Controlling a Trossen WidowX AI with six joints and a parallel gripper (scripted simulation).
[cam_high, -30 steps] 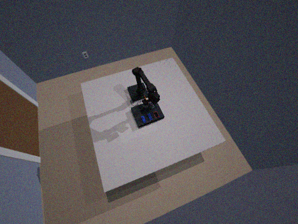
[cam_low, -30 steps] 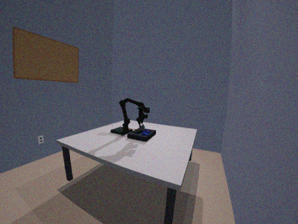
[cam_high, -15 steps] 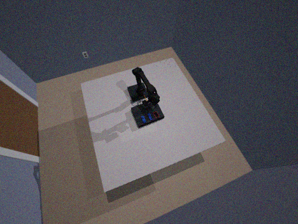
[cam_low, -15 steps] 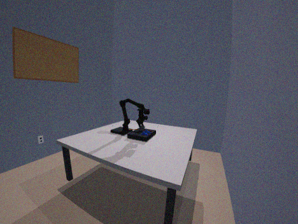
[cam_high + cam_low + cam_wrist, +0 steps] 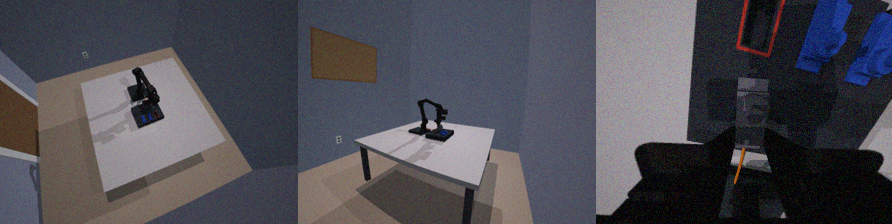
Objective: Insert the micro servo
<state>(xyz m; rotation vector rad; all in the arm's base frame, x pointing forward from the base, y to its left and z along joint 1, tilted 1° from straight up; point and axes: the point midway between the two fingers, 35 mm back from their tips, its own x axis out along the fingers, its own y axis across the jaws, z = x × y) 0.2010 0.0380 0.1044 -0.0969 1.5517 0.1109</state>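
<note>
Right now the dark robot deck is 70 mm below my gripper tip, 60 mm to the right of it and 10 mm ahead of it.
</note>
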